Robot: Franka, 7 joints.
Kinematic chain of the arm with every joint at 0, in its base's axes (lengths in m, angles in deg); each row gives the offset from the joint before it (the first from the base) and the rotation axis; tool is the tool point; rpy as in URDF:
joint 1: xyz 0 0 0.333 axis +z
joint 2: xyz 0 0 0 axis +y
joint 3: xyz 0 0 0.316 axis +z
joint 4: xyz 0.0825 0 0 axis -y
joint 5: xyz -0.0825 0 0.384 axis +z
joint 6: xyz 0 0 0 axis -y
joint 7: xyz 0.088 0 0 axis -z
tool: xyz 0 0 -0.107 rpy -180 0 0
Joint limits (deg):
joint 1: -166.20..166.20
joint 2: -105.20..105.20
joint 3: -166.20..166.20
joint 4: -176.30..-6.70
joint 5: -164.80..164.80
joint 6: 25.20..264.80
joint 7: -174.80..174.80
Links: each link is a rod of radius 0.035 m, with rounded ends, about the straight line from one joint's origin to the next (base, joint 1, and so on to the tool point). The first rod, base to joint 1, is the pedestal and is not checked.
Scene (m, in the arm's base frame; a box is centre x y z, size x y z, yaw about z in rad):
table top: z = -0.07
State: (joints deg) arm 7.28 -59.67 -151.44 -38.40 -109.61 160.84 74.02
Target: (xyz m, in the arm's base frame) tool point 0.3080 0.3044 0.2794
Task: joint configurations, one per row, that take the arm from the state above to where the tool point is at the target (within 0.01 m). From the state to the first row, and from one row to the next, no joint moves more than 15 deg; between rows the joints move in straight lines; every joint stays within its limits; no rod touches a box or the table.
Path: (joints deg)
1: 20.79 -61.59 -146.13 -49.99 -110.49 161.86 74.02
2: 34.30 -63.50 -140.81 -61.58 -111.38 162.88 74.02
3: 47.81 -65.42 -135.50 -73.18 -112.26 163.89 74.02
4: 61.32 -67.33 -130.19 -84.77 -113.15 164.91 74.02
5: 74.83 -69.25 -124.87 -96.36 -114.03 165.93 74.02
6: 88.34 -71.17 -119.56 -107.95 -114.92 166.95 74.02
7: 101.85 -73.08 -114.25 -119.55 -115.80 167.97 74.02
8: 115.36 -75.00 -108.94 -131.14 -116.69 168.99 74.02
9: 128.87 -76.91 -103.62 -142.73 -117.57 170.00 74.02

